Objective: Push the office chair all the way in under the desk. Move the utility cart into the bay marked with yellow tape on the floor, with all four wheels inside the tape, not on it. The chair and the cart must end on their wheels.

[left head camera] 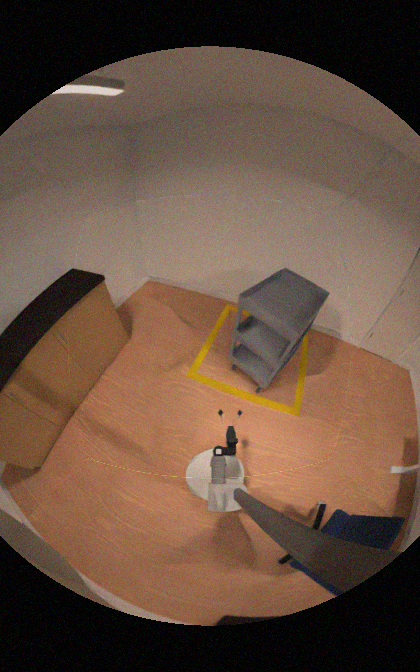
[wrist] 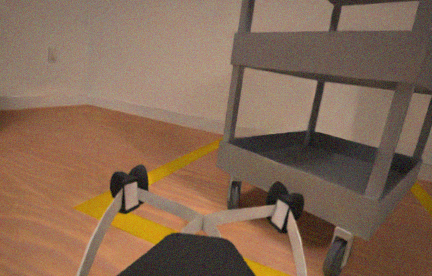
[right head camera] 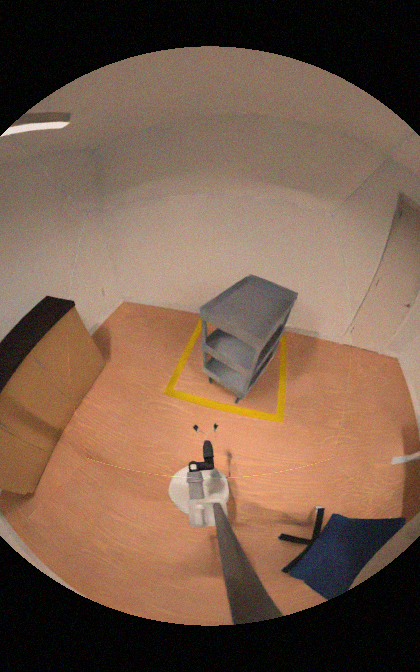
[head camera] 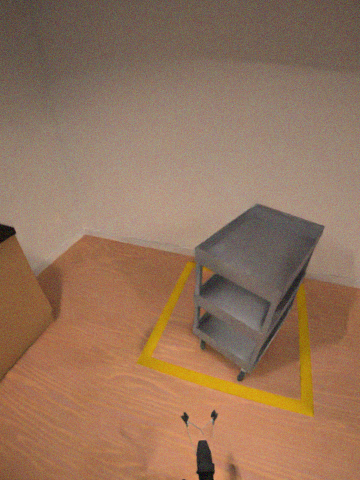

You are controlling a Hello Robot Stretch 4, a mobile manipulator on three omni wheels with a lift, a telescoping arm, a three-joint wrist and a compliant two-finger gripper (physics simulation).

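Places are measured from the robot's base along level axes (x back, y left, z down), in centimetres.
Pixels of known places: gripper, between the fingertips: (wrist: 207, 188) (head camera: 199, 411).
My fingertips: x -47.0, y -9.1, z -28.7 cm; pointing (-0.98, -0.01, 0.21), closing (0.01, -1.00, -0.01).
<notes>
Behind a point stands the place of what it marks.
The grey three-shelf utility cart (head camera: 260, 245) {x -111.3, y -49.3, z -76.7 cm} (left head camera: 285, 300) (right head camera: 250, 310) (wrist: 325, 55) {x -83.1, y -31.1, z -46.4 cm} stands upright, turned at an angle inside the yellow tape bay (head camera: 220, 384) {x -71.4, y -26.6, z 2.6 cm} (left head camera: 240, 394) (right head camera: 225, 406) (wrist: 135, 225) {x -84.9, y 8.5, z 2.7 cm}. Its two near wheels rest on floor inside the tape; its far wheels are hidden. My gripper (head camera: 200, 417) {x -47.0, y -9.1, z -28.7 cm} (left head camera: 230, 413) (right head camera: 205, 427) (wrist: 207, 188) {x -47.0, y -9.1, z -28.7 cm} is open and empty, outside the bay's near edge and apart from the cart. The blue office chair (left head camera: 370, 530) (right head camera: 350, 550) is partly in view at the lower right, with black bars beside it. I cannot make out the desk for certain.
A wooden cabinet (head camera: 20, 310) {x -106.3, y 102.9, z -35.0 cm} (left head camera: 85, 345) (right head camera: 75, 355) with a black top stands at the left. The wall is close behind the bay. A door (right head camera: 390, 280) is at the right. My round white base (left head camera: 200, 475) (right head camera: 179, 490) is between the bay and the chair.
</notes>
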